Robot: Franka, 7 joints.
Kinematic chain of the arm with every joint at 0, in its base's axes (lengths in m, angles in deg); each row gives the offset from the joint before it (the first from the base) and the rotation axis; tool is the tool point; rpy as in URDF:
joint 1: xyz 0 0 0.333 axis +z
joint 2: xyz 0 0 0 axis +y
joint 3: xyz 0 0 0.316 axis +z
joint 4: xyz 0.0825 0 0 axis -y
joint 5: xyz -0.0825 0 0.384 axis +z
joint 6: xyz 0 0 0 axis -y
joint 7: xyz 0.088 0 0 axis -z
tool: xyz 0 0 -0.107 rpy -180 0 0
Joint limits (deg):
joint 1: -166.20..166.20
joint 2: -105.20..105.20
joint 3: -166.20..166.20
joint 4: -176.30..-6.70
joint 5: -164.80..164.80
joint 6: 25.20..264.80
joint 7: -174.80..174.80
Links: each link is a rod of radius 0.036 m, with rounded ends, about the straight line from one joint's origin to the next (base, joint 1, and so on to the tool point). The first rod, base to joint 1, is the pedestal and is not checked.
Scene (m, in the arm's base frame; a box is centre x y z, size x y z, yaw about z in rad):
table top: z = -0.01
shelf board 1: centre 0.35 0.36 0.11 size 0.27 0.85 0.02 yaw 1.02
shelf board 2: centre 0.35 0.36 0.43 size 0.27 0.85 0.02 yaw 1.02
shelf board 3: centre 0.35 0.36 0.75 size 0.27 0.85 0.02 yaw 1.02
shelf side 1: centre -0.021 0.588 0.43 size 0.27 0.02 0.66 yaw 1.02
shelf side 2: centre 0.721 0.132 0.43 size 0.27 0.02 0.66 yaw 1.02
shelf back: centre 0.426 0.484 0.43 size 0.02 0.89 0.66 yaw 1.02
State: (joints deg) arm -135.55 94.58 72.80 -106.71 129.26 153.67 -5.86
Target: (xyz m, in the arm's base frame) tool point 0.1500 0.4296 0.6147
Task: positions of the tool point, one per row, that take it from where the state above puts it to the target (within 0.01 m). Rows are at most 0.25 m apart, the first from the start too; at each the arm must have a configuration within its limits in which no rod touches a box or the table.
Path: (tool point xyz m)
1: 0.3864 -0.4845 0.2635
2: 0.5004 -0.3368 0.4009
3: 0.5467 -0.1277 0.5138
4: 0.5005 0.1024 0.5906
5: 0.3601 0.3034 0.6246
6: 0.1500 0.4296 0.6147

